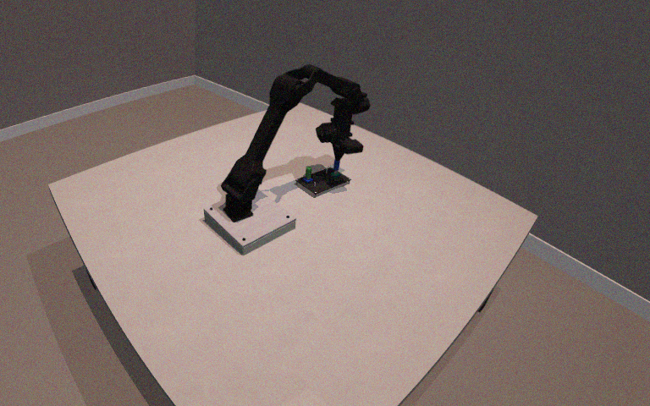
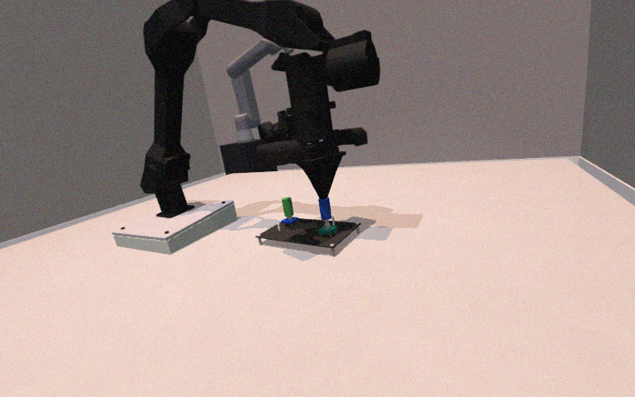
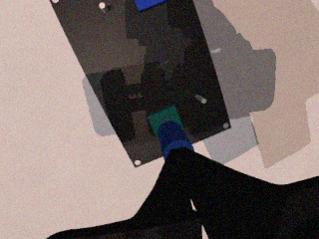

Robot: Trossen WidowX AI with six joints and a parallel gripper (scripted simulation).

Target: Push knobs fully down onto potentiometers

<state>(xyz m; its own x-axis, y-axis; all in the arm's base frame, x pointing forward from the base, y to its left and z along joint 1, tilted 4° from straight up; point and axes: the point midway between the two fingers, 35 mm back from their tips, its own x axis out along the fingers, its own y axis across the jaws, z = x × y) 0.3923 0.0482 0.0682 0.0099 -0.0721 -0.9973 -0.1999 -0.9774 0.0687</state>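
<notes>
Right now my gripper tip is 20 mm above the blue knob. Round my gripper tip: green knob (100 mm behind, 30 mm below, 20 mm to the left).
</notes>
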